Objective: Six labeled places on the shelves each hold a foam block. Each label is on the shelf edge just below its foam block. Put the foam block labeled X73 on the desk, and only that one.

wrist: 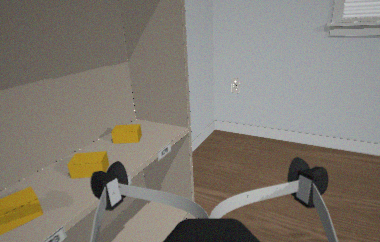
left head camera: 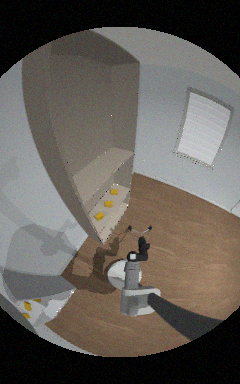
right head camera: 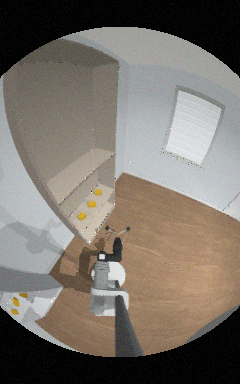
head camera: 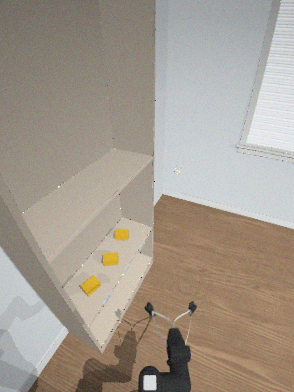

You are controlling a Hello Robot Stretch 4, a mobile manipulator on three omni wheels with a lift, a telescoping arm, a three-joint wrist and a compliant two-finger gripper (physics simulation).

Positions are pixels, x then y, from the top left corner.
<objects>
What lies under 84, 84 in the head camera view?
A tall beige bookcase.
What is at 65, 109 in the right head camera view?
A tall beige bookcase.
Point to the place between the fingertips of my gripper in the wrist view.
206, 175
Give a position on a tall beige bookcase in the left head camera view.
81, 105
</objects>
